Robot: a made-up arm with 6 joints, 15 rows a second.
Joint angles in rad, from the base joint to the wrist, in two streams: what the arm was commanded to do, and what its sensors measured. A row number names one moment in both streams.
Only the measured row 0 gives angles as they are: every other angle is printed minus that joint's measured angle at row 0.
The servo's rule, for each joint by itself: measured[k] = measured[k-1] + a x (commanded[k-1-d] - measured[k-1]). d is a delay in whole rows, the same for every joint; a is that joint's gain. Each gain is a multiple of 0.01, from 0.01 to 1. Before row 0 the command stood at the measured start. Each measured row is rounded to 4 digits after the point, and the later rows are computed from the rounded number. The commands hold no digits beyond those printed.
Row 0, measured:
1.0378, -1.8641, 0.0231, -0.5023, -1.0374, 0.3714
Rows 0 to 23, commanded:
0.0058, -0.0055, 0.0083, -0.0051, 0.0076, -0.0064
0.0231, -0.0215, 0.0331, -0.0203, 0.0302, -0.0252
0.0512, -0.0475, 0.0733, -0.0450, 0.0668, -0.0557
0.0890, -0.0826, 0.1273, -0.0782, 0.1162, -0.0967
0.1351, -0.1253, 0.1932, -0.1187, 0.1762, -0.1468
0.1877, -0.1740, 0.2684, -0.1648, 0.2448, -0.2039
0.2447, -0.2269, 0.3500, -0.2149, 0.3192, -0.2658
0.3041, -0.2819, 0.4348, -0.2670, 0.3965, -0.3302
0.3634, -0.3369, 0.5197, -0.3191, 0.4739, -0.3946
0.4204, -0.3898, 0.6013, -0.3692, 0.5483, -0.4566
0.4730, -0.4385, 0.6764, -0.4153, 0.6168, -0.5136
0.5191, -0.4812, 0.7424, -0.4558, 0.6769, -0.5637
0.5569, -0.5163, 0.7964, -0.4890, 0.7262, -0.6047
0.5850, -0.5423, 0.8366, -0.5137, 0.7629, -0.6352
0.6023, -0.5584, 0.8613, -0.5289, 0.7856, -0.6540
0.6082, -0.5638, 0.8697, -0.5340, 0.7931, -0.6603
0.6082, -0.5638, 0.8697, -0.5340, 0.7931, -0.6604
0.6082, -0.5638, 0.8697, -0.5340, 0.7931, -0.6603
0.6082, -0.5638, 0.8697, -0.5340, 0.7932, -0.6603
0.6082, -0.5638, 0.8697, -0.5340, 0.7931, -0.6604
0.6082, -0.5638, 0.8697, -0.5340, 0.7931, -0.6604
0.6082, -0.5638, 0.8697, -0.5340, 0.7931, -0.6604
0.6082, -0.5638, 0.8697, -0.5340, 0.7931, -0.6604
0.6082, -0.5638, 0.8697, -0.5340, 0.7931, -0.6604
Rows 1 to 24, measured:
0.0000, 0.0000, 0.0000, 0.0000, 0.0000, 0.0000
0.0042, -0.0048, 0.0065, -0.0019, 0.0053, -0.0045
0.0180, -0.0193, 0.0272, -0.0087, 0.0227, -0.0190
0.0422, -0.0438, 0.0632, -0.0221, 0.0536, -0.0447
0.0764, -0.0776, 0.1132, -0.0429, 0.0974, -0.0811
0.1193, -0.1191, 0.1756, -0.0709, 0.1526, -0.1271
0.1692, -0.1669, 0.2480, -0.1056, 0.2171, -0.1809
0.2243, -0.2191, 0.3276, -0.1460, 0.2886, -0.2403
0.2826, -0.2737, 0.4112, -0.1908, 0.3641, -0.3032
0.3416, -0.3287, 0.4958, -0.2383, 0.4410, -0.3672
0.3991, -0.3819, 0.5781, -0.2867, 0.5161, -0.4298
0.4530, -0.4311, 0.6548, -0.3343, 0.5866, -0.4885
0.5013, -0.4747, 0.7231, -0.3793, 0.6498, -0.5411
0.5419, -0.5109, 0.7803, -0.4199, 0.7033, -0.5856
0.5734, -0.5382, 0.8242, -0.4546, 0.7450, -0.6203
0.5945, -0.5558, 0.8531, -0.4821, 0.7734, -0.6439
0.6045, -0.5628, 0.8660, -0.5013, 0.7872, -0.6554
0.6072, -0.5637, 0.8689, -0.5134, 0.7913, -0.6589
0.6079, -0.5638, 0.8695, -0.5210, 0.7926, -0.6599
0.6081, -0.5638, 0.8697, -0.5258, 0.7930, -0.6602
0.6082, -0.5638, 0.8697, -0.5288, 0.7931, -0.6603
0.6082, -0.5638, 0.8697, -0.5307, 0.7931, -0.6604
0.6082, -0.5638, 0.8697, -0.5319, 0.7931, -0.6604
0.6082, -0.5638, 0.8697, -0.5327, 0.7931, -0.6604
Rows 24 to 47, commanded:
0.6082, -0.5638, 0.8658, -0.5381, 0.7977, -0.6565
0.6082, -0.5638, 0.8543, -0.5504, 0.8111, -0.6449
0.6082, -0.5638, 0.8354, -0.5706, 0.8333, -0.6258
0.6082, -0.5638, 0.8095, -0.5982, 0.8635, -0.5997
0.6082, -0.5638, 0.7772, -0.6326, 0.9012, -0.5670
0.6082, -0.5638, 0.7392, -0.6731, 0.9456, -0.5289
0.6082, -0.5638, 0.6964, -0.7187, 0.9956, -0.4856
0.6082, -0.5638, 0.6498, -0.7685, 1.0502, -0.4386
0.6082, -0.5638, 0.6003, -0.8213, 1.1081, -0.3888
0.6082, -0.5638, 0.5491, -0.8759, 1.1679, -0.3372
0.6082, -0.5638, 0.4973, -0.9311, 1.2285, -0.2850
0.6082, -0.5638, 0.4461, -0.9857, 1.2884, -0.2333
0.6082, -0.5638, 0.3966, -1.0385, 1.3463, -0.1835
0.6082, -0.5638, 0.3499, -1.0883, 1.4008, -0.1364
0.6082, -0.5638, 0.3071, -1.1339, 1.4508, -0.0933
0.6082, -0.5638, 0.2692, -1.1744, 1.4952, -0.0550
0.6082, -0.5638, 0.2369, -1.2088, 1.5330, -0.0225
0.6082, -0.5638, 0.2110, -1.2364, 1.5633, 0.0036
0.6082, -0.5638, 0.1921, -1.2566, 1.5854, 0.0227
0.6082, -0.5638, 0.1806, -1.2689, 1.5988, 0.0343
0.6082, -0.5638, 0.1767, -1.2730, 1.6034, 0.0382
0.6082, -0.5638, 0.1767, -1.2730, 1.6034, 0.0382
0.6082, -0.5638, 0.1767, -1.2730, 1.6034, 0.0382
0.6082, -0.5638, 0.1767, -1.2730, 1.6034, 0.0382
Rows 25 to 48, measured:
0.6082, -0.5638, 0.8697, -0.5332, 0.7931, -0.6604
0.6082, -0.5638, 0.8667, -0.5350, 0.7963, -0.6577
0.6082, -0.5638, 0.8570, -0.5407, 0.8067, -0.6487
0.6082, -0.5638, 0.8402, -0.5518, 0.8253, -0.6327
0.6082, -0.5638, 0.8163, -0.5690, 0.8520, -0.6096
0.6082, -0.5638, 0.7858, -0.5925, 0.8864, -0.5798
0.6082, -0.5638, 0.7495, -0.6223, 0.9278, -0.5442
0.6082, -0.5638, 0.7081, -0.6580, 0.9753, -0.5032
0.6082, -0.5638, 0.6626, -0.6989, 1.0277, -0.4580
0.6082, -0.5638, 0.6140, -0.7442, 1.0840, -0.4096
0.6082, -0.5638, 0.5634, -0.7929, 1.1427, -0.3589
0.6082, -0.5638, 0.5118, -0.8440, 1.2028, -0.3072
0.6082, -0.5638, 0.4606, -0.8964, 1.2627, -0.2555
0.6082, -0.5638, 0.4107, -0.9490, 1.3212, -0.2051
0.6082, -0.5638, 0.3633, -1.0005, 1.3769, -0.1570
0.6082, -0.5638, 0.3195, -1.0499, 1.4286, -0.1124
0.6082, -0.5638, 0.2803, -1.0960, 1.4752, -0.0722
0.6082, -0.5638, 0.2464, -1.1377, 1.5157, -0.0374
0.6082, -0.5638, 0.2188, -1.1742, 1.5490, -0.0087
0.6082, -0.5638, 0.1980, -1.2047, 1.5745, 0.0133
0.6082, -0.5638, 0.1844, -1.2285, 1.5915, 0.0280
0.6082, -0.5638, 0.1784, -1.2450, 1.5998, 0.0351
0.6082, -0.5638, 0.1771, -1.2554, 1.6023, 0.0373
0.6082, -0.5638, 0.1768, -1.2619, 1.6031, 0.0379

